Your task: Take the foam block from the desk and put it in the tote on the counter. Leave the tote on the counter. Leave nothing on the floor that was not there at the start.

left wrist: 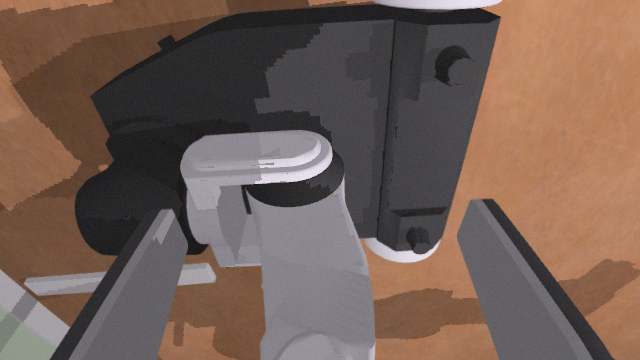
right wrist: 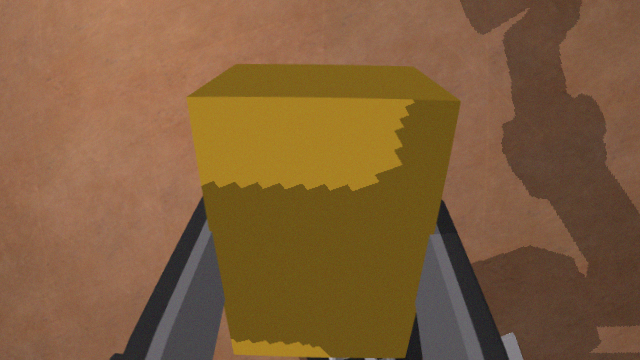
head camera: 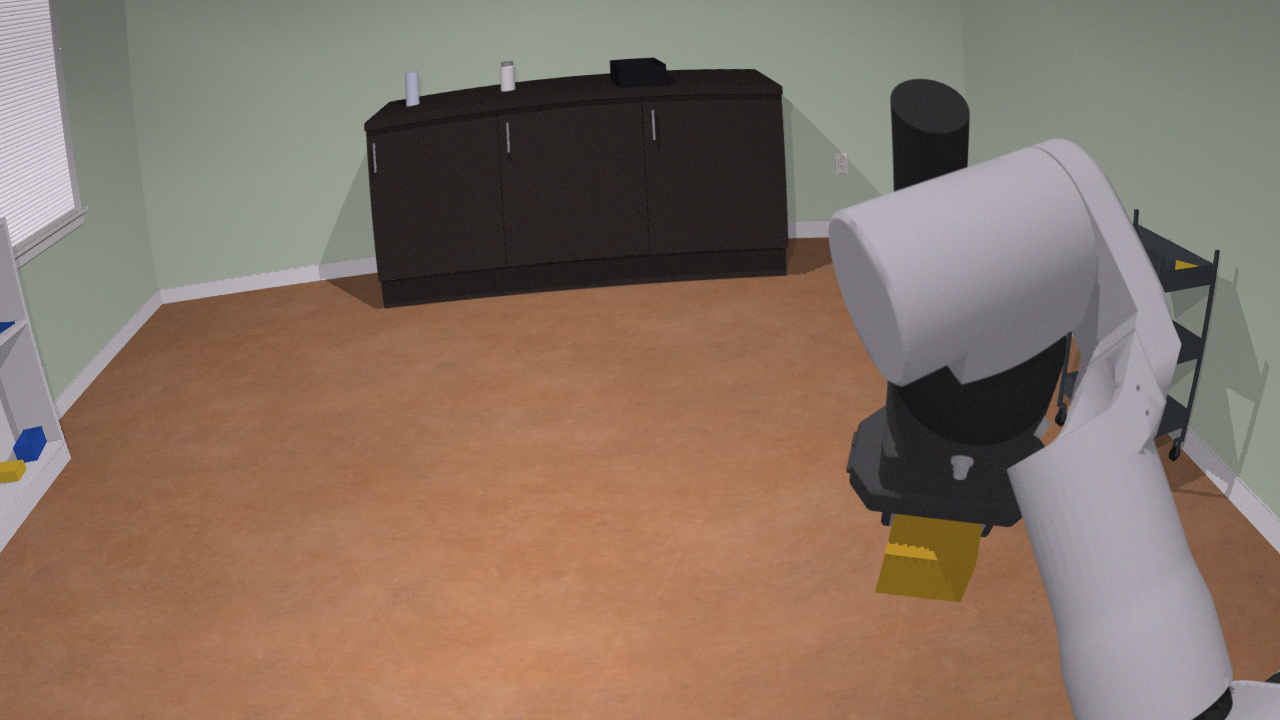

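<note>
The yellow foam block is held between the fingers of my right gripper, which is shut on it, high above the floor. The block sticks out past the fingertips. My left gripper is wide open and empty in the left wrist view. A small black open-looking box, which looks like the tote, stands on the right part of the dark counter, across the room at the back. Its inside is too small to make out. The desk does not show in these views.
A pale blue cylinder and a white container stand on the counter left of the tote. A white shelf unit with a blue block and a yellow block is at the left. A dark cart stands by the right wall.
</note>
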